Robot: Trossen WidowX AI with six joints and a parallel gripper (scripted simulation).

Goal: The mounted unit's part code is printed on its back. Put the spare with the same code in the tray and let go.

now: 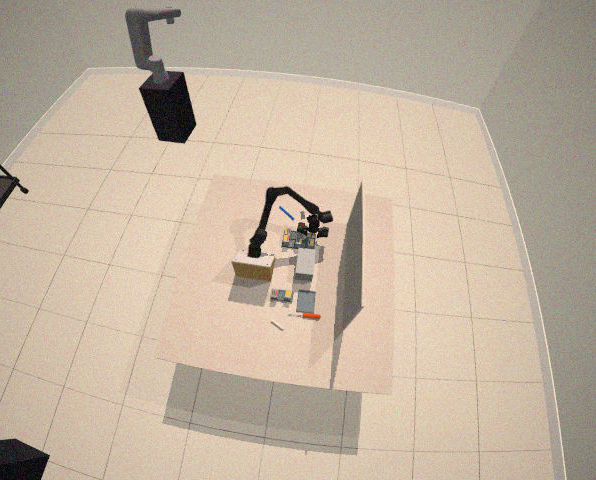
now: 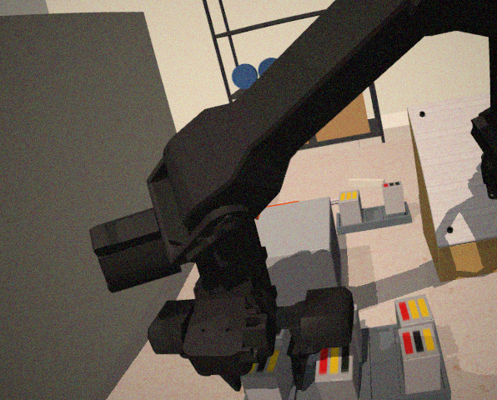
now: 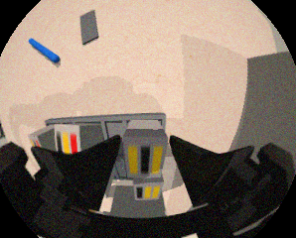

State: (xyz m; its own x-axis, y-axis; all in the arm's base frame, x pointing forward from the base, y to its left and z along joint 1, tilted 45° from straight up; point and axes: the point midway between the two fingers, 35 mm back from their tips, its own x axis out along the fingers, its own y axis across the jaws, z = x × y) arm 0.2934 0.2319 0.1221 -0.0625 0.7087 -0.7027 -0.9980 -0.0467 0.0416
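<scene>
Now: gripper tip 2 cm below the grey spare block. From my gripper tip the other things lie so: grey mounted unit (1 cm behind, 20 cm to the right, 3 cm above); then blue pen (19 cm behind, 15 cm to the left, 1 cm below); then tall grey wall panel (24 cm ahead, 19 cm to the right, 21 cm above).
</scene>
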